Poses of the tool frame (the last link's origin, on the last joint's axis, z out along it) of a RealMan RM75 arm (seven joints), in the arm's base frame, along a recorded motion.
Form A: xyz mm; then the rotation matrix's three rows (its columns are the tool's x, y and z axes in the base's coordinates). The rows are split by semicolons.
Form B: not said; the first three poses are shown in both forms.
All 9 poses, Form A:
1: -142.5 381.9 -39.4; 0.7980 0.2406 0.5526; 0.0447 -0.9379 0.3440; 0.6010 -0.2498 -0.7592
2: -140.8 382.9 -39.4; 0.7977 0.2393 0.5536; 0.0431 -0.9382 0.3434; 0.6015 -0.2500 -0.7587
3: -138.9 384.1 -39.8; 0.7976 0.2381 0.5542; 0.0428 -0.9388 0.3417; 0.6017 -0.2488 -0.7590
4: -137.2 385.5 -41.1; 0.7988 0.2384 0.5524; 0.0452 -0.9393 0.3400; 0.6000 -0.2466 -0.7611
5: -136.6 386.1 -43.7; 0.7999 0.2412 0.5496; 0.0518 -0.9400 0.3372; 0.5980 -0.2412 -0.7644
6: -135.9 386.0 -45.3; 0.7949 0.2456 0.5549; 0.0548 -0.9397 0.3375; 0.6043 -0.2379 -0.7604
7: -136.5 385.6 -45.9; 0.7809 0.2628 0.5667; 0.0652 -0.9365 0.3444; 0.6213 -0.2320 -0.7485
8: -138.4 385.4 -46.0; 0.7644 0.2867 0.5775; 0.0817 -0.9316 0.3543; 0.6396 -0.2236 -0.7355
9: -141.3 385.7 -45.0; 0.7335 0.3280 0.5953; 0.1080 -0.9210 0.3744; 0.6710 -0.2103 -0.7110
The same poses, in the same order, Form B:
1: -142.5 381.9 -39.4 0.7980 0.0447 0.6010 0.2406 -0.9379 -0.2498
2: -140.8 382.9 -39.4 0.7977 0.0431 0.6015 0.2393 -0.9382 -0.2500
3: -138.9 384.1 -39.8 0.7976 0.0428 0.6017 0.2381 -0.9388 -0.2488
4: -137.2 385.5 -41.1 0.7988 0.0452 0.6000 0.2384 -0.9393 -0.2466
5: -136.6 386.1 -43.7 0.7999 0.0518 0.5980 0.2412 -0.9400 -0.2412
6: -135.9 386.0 -45.3 0.7949 0.0548 0.6043 0.2456 -0.9397 -0.2379
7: -136.5 385.6 -45.9 0.7809 0.0652 0.6213 0.2628 -0.9365 -0.2320
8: -138.4 385.4 -46.0 0.7644 0.0817 0.6396 0.2867 -0.9316 -0.2236
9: -141.3 385.7 -45.0 0.7335 0.1080 0.6710 0.3280 -0.9210 -0.2103
